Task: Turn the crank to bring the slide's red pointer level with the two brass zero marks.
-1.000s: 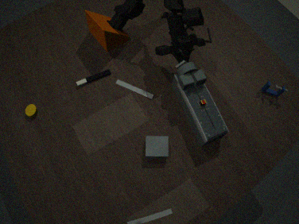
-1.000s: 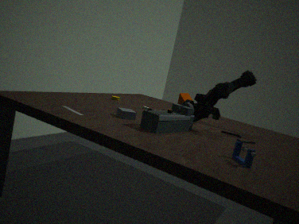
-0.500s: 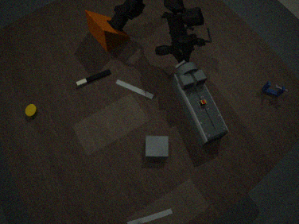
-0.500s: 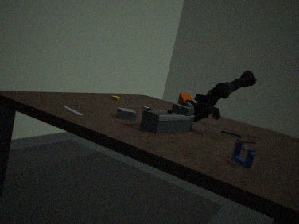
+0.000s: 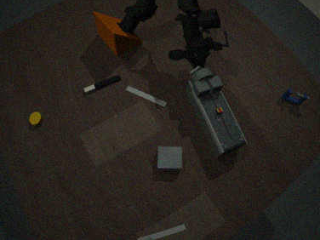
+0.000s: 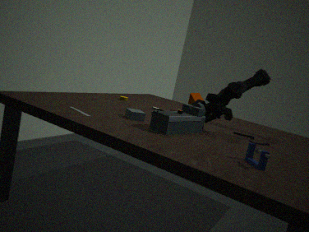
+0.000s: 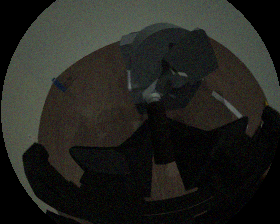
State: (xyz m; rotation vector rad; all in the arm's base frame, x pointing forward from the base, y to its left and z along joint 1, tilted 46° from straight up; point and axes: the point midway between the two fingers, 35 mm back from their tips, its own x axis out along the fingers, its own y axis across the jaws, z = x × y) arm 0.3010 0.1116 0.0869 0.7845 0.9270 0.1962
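Now: gripper tip 160 mm short of the red pointer, 50 mm to the left of it and 40 mm below it. Round my gripper tip: grey block: 200 mm ahead, 250 mm to the right, 30 mm below; yellow disc: 150 mm behind, 600 mm to the right, 30 mm below; black-and-white marker: 150 mm behind, 330 mm to the right, 40 mm below.
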